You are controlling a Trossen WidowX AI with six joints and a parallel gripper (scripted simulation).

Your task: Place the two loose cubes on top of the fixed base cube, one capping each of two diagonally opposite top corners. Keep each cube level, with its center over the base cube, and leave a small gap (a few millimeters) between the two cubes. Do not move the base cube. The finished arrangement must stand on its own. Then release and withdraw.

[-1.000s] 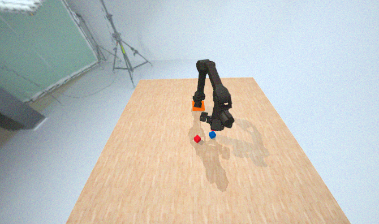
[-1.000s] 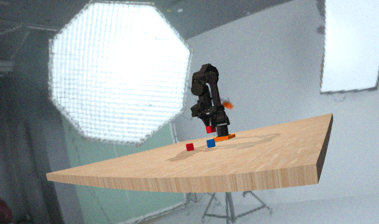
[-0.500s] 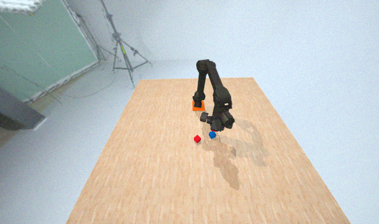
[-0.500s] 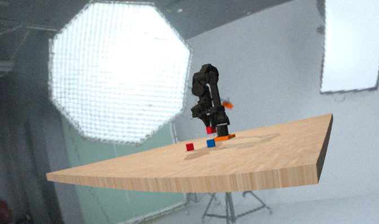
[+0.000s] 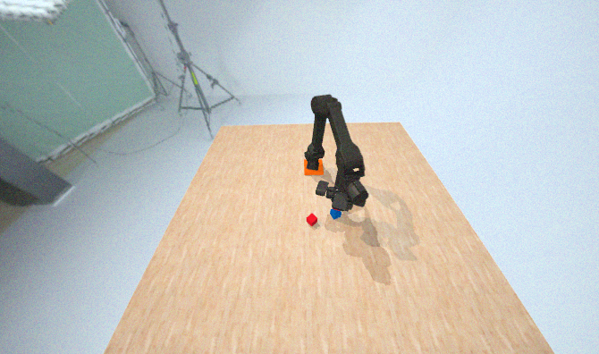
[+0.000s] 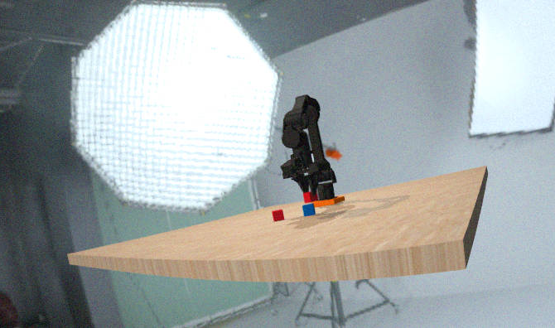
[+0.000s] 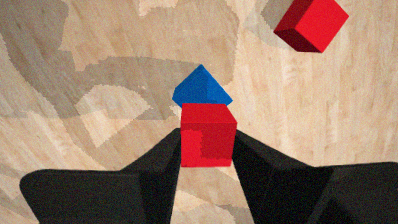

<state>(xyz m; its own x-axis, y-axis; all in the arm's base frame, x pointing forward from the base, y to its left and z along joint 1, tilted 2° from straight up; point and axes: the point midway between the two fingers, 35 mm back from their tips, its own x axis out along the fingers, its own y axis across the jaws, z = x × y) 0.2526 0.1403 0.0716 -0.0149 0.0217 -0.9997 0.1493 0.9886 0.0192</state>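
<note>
Right now my gripper tip is 20 mm short of the blue cube and 40 mm above it.
</note>
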